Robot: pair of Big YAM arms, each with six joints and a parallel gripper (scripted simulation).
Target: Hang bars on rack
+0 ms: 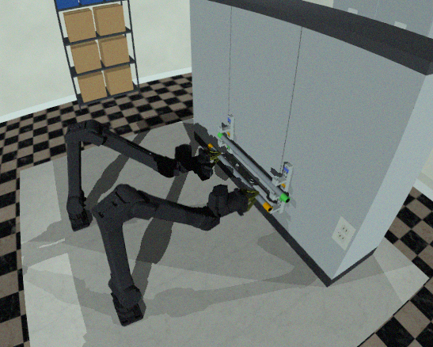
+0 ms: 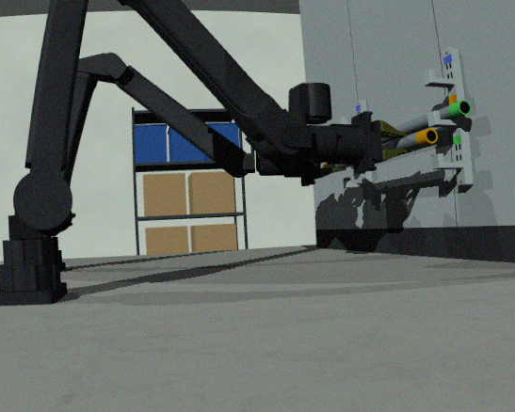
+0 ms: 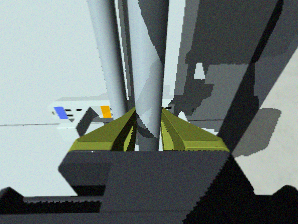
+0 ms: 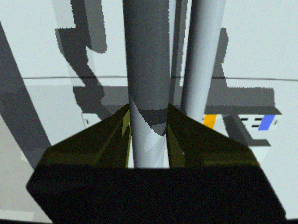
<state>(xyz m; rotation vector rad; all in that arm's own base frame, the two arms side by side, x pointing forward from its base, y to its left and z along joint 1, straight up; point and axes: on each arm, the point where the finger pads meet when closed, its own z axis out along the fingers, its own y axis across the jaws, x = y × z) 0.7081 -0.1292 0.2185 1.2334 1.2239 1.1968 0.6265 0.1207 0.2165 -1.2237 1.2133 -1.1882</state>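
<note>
Now: right hand 20 mm short of the orange-ended bar and 150 mm to the right of it. Round my right hand: green-ended bar (80 mm ahead, 130 mm to the left, 40 mm above); grey cabinet wall (270 mm ahead, 150 mm to the left, 230 mm above); wall outlet (40 mm ahead, 380 mm to the right, 80 mm above).
</note>
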